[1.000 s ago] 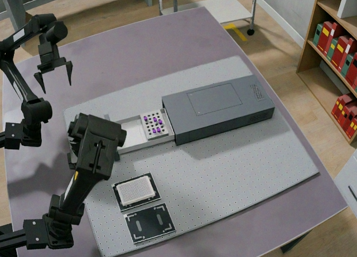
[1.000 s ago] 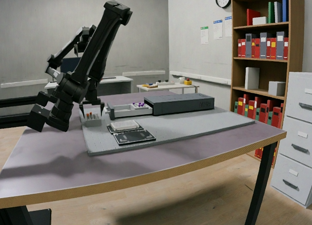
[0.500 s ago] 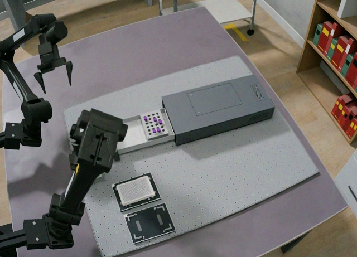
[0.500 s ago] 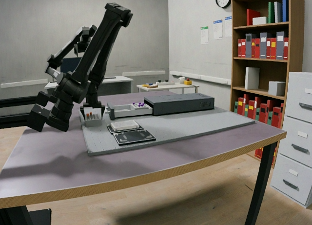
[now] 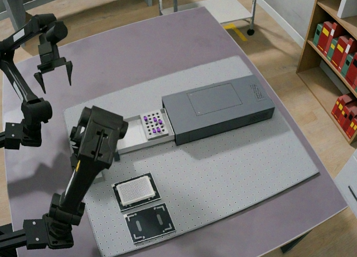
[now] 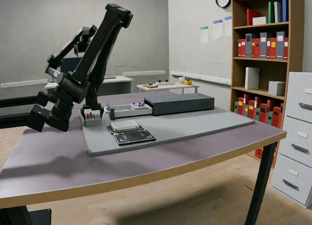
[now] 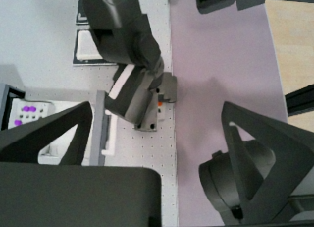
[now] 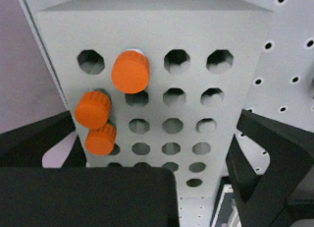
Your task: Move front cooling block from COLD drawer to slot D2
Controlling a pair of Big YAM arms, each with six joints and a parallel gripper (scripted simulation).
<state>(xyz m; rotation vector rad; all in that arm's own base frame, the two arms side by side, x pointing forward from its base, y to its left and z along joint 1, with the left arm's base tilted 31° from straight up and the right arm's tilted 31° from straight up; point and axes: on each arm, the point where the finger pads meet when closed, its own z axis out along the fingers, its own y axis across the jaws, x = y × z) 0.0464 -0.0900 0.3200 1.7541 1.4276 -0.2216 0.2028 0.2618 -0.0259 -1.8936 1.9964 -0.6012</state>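
Observation:
Now: the deck slot D2 12 cm ahead of my right hand, 31 cm to the right of it and 1 cm below it. From my right hand the other things lie so: deck slot D1 (13 cm ahead, 17 cm to the right, 1 cm below); then drawer (24 cm ahead, 7 cm to the left, 2 cm above); then white plate (13 cm ahead, 17 cm to the right).

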